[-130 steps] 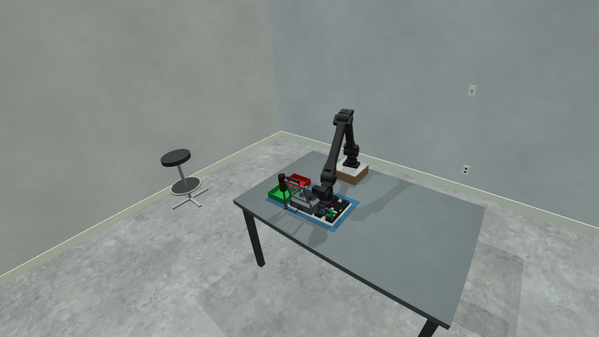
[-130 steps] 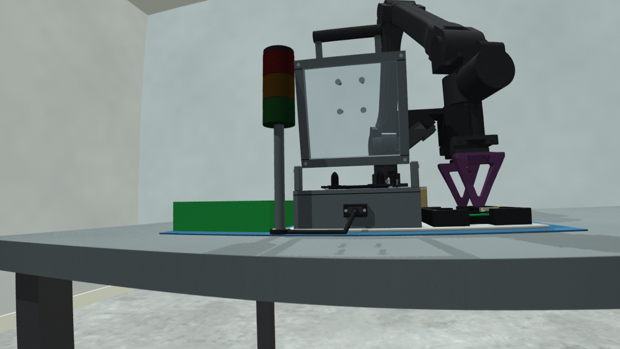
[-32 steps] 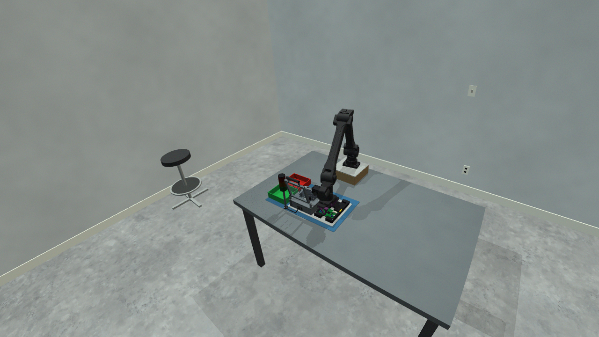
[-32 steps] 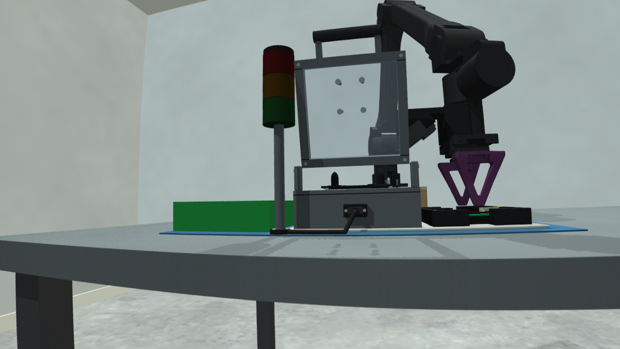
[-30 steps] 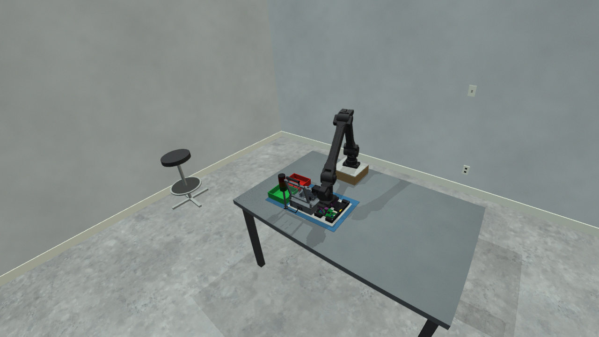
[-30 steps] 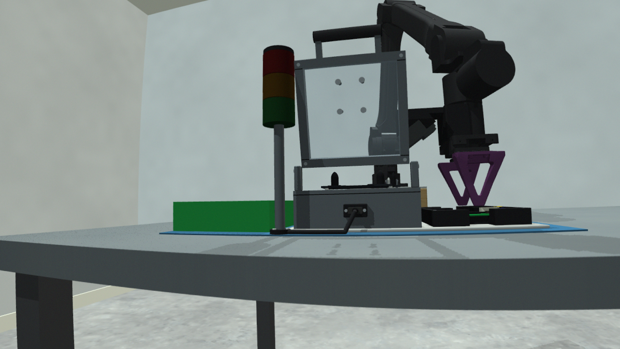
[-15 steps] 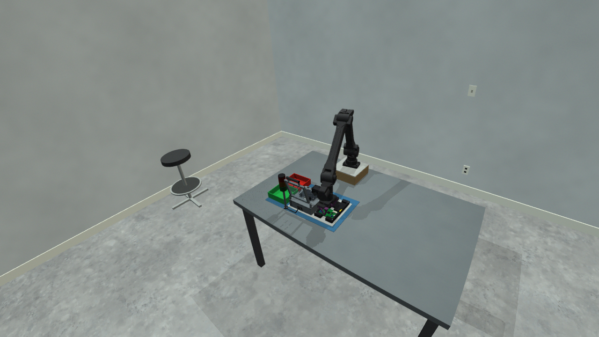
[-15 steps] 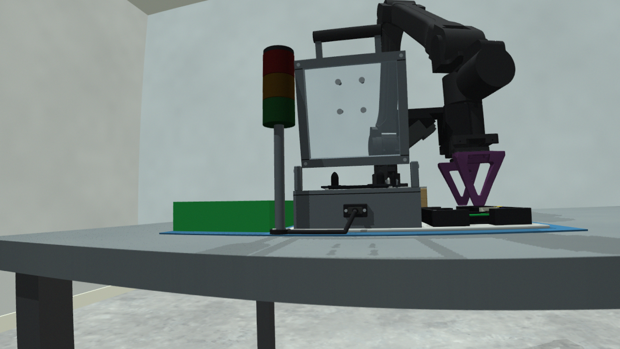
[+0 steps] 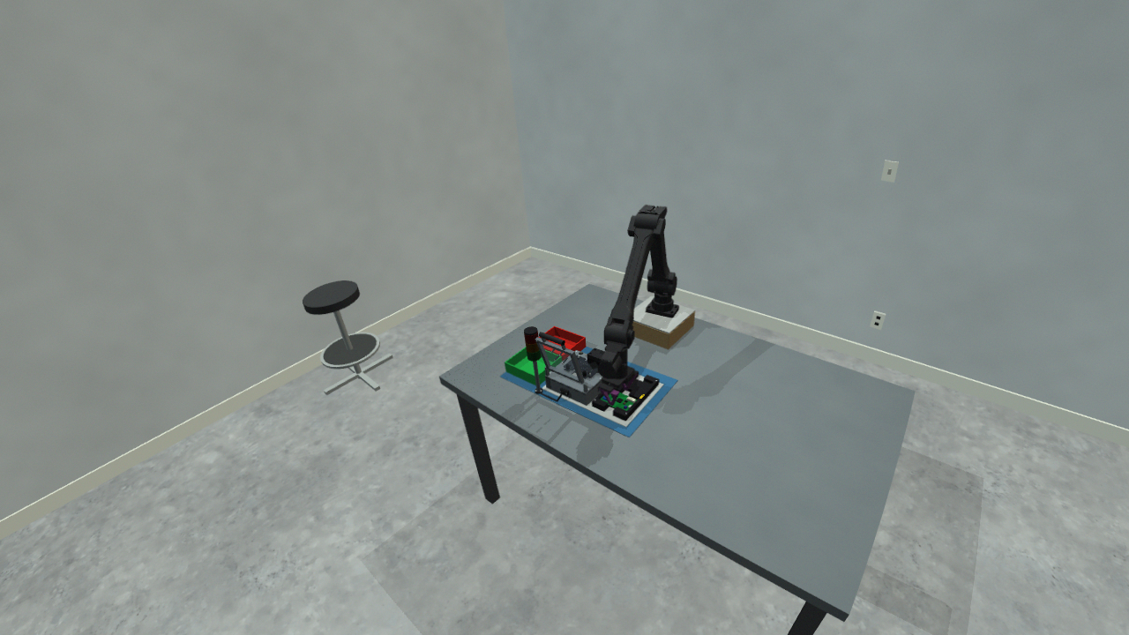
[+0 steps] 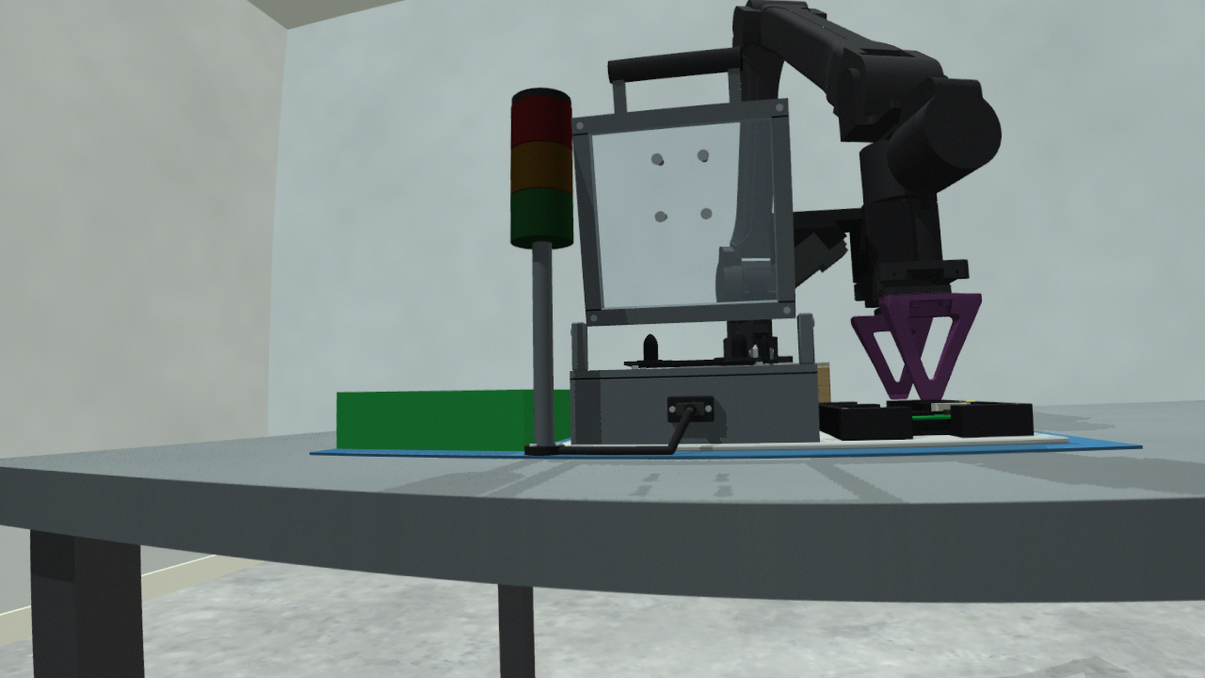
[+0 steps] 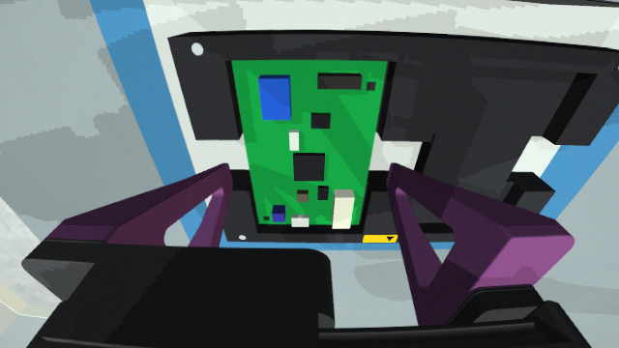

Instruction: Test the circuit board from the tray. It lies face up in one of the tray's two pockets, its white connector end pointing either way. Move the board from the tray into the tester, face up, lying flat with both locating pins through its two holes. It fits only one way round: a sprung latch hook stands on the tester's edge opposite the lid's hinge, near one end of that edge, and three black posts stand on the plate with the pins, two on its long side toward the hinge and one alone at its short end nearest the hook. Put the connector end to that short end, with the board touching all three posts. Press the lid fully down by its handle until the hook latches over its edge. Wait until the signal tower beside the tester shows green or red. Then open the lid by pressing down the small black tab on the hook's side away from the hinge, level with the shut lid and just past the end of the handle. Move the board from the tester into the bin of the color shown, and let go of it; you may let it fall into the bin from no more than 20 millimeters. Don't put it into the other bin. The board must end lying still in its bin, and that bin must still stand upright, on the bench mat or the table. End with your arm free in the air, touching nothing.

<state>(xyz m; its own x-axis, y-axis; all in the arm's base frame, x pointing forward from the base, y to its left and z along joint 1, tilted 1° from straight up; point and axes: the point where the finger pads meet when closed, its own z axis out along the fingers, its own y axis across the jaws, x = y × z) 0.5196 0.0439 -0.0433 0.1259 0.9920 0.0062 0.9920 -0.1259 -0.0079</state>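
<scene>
Right now the green circuit board is 20 mm below my hand. Round my hand: black tester plate 60 mm behind, 160 mm to the right, 30 mm above; then black latch hook 120 mm behind, 100 mm to the right, 50 mm above; then clear lid 60 mm ahead, 180 mm to the right, 140 mm above.
</scene>
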